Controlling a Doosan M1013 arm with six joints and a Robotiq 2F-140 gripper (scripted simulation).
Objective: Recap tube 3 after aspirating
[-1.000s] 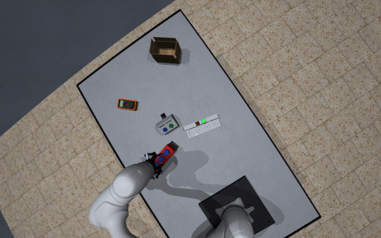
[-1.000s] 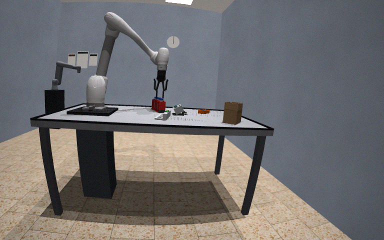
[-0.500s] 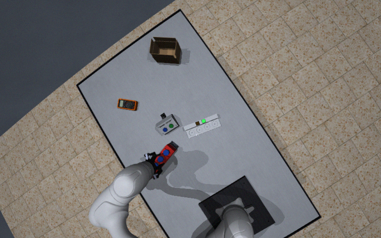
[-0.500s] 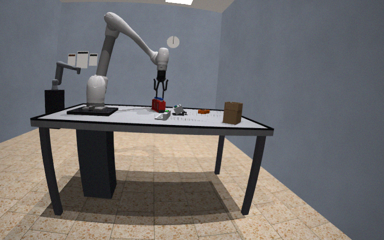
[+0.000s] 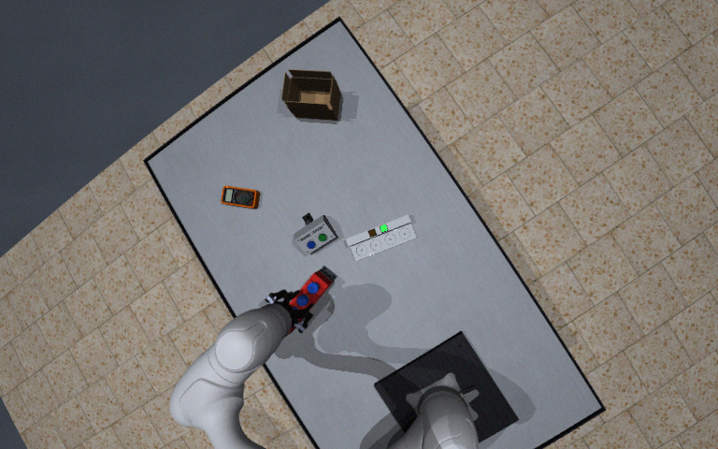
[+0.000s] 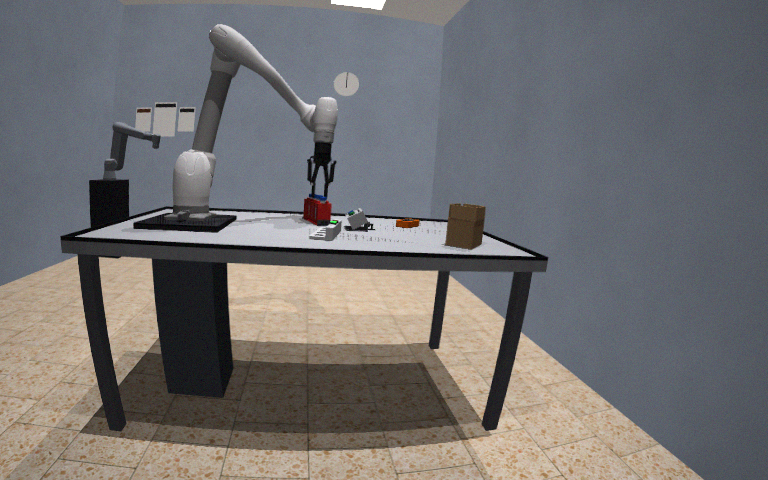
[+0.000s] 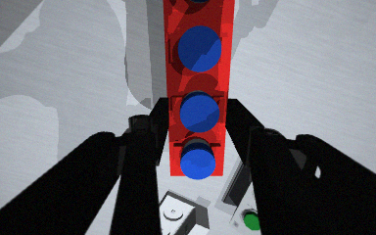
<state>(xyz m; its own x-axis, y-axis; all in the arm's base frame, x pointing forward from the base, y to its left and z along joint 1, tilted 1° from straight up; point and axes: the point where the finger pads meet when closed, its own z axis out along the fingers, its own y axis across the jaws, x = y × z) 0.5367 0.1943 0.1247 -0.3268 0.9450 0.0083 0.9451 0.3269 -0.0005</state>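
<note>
The blue cap is 3 cm below my hand. Also, from my hand: key housing (16 cm ahead, 12 cm to the right, 9 cm below); green ready key (14 cm ahead, 14 cm to the right, 8 cm below); blue cycle key (14 cm ahead, 10 cm to the right, 8 cm below).
</note>
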